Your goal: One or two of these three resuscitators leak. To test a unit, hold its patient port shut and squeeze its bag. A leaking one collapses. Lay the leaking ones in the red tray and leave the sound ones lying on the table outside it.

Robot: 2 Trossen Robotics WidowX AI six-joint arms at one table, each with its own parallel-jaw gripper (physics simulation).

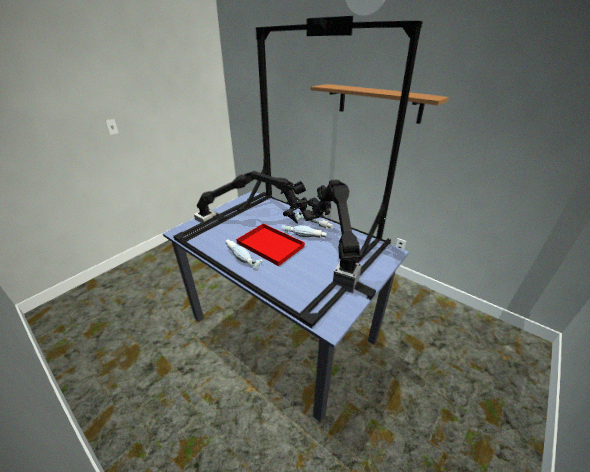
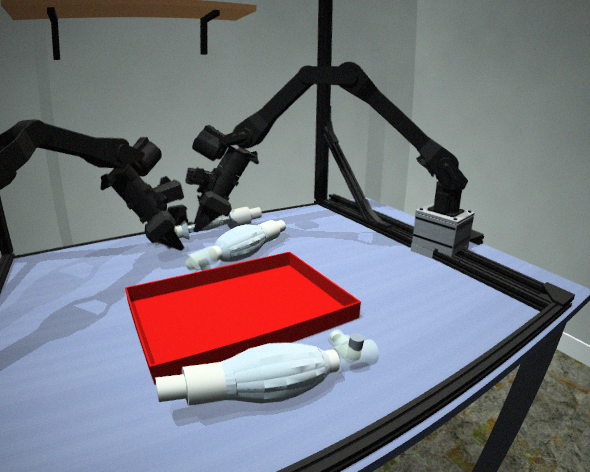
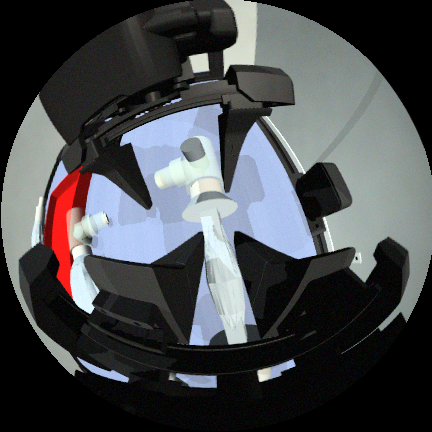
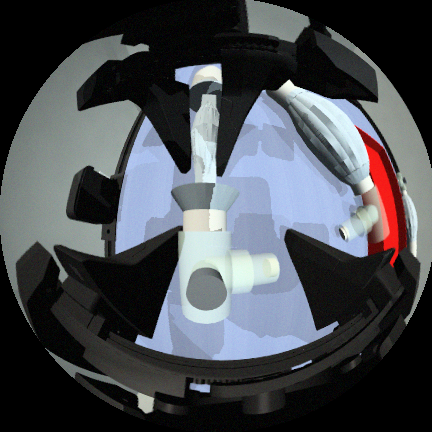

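A red tray is what I see in image 3 (72,190), and the tray is in image 4 (381,172) as well. Image 1 and image 2 show me the red tray too, and on the red tray (image 1: 265,241) and (image 2: 209,316) are the same spot.
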